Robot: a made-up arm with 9 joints.
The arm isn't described. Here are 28 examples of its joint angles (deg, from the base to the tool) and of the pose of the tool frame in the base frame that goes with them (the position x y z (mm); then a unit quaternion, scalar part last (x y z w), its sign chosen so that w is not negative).
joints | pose
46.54 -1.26 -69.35 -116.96 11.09 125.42 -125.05 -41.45 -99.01 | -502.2 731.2 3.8 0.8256 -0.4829 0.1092 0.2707
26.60 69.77 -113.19 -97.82 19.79 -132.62 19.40 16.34 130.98 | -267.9 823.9 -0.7 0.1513 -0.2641 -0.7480 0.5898
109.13 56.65 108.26 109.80 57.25 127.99 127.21 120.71 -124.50 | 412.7 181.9 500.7 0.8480 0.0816 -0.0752 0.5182
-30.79 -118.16 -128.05 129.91 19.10 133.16 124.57 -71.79 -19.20 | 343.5 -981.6 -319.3 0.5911 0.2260 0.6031 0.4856
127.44 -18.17 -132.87 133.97 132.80 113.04 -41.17 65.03 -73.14 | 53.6 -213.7 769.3 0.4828 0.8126 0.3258 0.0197
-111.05 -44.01 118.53 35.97 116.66 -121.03 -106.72 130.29 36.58 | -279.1 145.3 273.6 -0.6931 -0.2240 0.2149 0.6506
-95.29 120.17 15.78 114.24 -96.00 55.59 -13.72 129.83 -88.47 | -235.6 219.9 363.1 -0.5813 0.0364 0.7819 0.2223
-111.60 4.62 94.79 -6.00 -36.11 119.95 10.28 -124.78 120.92 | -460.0 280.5 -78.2 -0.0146 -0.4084 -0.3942 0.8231
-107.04 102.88 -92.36 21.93 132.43 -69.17 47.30 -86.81 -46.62 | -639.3 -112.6 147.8 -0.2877 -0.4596 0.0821 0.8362
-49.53 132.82 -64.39 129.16 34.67 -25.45 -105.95 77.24 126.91 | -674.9 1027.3 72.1 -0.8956 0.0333 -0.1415 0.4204
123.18 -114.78 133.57 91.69 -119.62 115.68 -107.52 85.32 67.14 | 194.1 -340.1 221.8 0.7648 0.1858 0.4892 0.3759
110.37 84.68 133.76 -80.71 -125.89 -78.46 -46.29 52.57 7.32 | -262.1 -114.6 424.3 -0.3969 0.2695 0.2155 0.8505
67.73 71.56 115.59 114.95 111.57 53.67 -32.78 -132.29 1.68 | 373.1 217.0 -189.4 0.6811 -0.4004 0.1798 0.5861
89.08 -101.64 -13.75 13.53 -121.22 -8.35 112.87 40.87 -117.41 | -343.4 489.5 -295.3 -0.0184 0.1638 -0.4889 0.8566
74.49 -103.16 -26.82 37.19 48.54 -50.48 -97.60 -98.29 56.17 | -78.0 30.3 380.7 -0.9017 0.2902 0.2385 0.2141
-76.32 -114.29 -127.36 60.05 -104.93 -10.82 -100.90 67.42 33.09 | -658.7 -456.5 -86.9 -0.9769 0.1587 0.1416 0.0220
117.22 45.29 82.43 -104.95 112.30 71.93 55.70 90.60 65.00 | 492.5 -441.8 370.4 0.5242 -0.3705 0.6822 0.3501
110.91 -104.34 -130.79 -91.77 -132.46 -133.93 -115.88 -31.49 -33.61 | 103.6 813.6 53.4 -0.4748 0.3918 -0.7205 0.3193
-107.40 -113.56 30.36 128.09 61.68 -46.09 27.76 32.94 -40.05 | 16.5 249.2 -434.6 0.7859 -0.2830 0.5479 0.0448
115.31 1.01 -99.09 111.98 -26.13 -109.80 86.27 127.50 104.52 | -57.0 637.9 1048.5 -0.7545 -0.0021 0.3902 0.5277
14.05 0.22 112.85 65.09 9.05 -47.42 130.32 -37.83 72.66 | -71.7 175.2 1330.6 -0.6927 -0.3620 0.6218 0.0494
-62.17 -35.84 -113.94 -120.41 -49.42 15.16 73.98 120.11 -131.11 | -191.4 -482.0 425.9 -0.1478 0.3313 0.5743 0.7339
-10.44 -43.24 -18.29 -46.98 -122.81 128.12 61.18 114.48 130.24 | 44.9 -342.5 -221.6 0.2595 0.7343 0.5850 0.2263
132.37 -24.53 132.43 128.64 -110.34 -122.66 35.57 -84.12 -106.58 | 289.3 -138.2 158.4 -0.5187 -0.4794 -0.5213 0.4789
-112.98 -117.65 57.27 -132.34 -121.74 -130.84 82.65 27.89 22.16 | 772.8 576.5 -327.3 -0.3350 -0.6493 -0.6690 0.1366
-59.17 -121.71 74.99 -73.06 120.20 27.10 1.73 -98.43 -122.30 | 161.5 106.0 -350.2 -0.3297 -0.6549 -0.4252 0.5307
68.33 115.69 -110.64 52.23 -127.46 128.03 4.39 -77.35 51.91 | -30.0 191.3 912.4 -0.6553 0.0467 0.6064 0.4480
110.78 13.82 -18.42 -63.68 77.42 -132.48 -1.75 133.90 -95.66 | 148.8 165.5 322.1 0.0550 -0.8122 0.5756 0.0780
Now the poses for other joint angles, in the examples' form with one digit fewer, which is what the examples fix.
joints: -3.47 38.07 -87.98 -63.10 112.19 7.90 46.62 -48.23 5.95
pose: -264 321 895 -0.145 0.342 -0.106 0.922
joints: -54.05 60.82 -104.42 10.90 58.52 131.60 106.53 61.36 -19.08
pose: 431 309 501 -0.173 -0.130 -0.720 0.660
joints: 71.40 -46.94 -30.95 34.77 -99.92 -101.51 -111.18 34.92 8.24
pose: -757 -615 23 0.369 -0.097 0.514 0.768
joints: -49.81 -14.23 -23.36 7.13 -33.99 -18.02 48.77 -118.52 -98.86
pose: 510 180 456 0.207 -0.257 -0.812 0.482
